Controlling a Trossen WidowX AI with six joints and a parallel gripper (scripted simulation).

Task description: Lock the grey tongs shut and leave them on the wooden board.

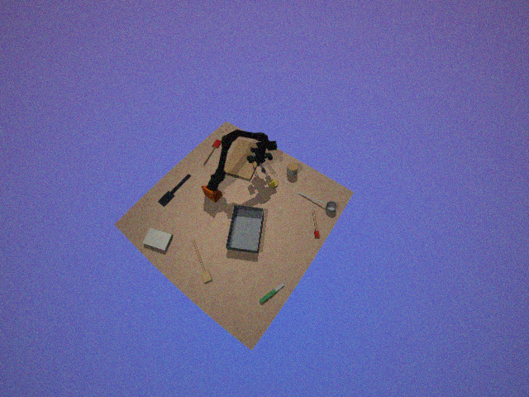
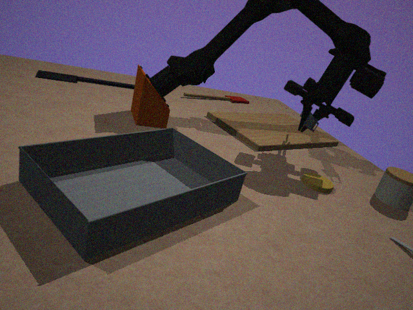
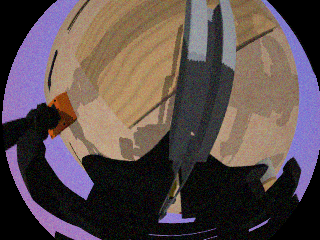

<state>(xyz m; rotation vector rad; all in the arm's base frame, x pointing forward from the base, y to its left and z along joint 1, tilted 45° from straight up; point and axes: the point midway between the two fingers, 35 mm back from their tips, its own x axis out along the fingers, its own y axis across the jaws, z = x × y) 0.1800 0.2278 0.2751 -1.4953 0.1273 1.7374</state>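
Now: the wooden board 160 mm behind my gripper tip, 60 mm below it and 50 mm to the left of it. The rest, counted from my gripper tip: lidded jar (230 mm ahead, 130 mm to the left, 30 mm below); then yellow disc (160 mm ahead, 60 mm below, 50 mm to the right); then red-handled tool (440 mm behind, 60 mm below, 10 mm to the left).
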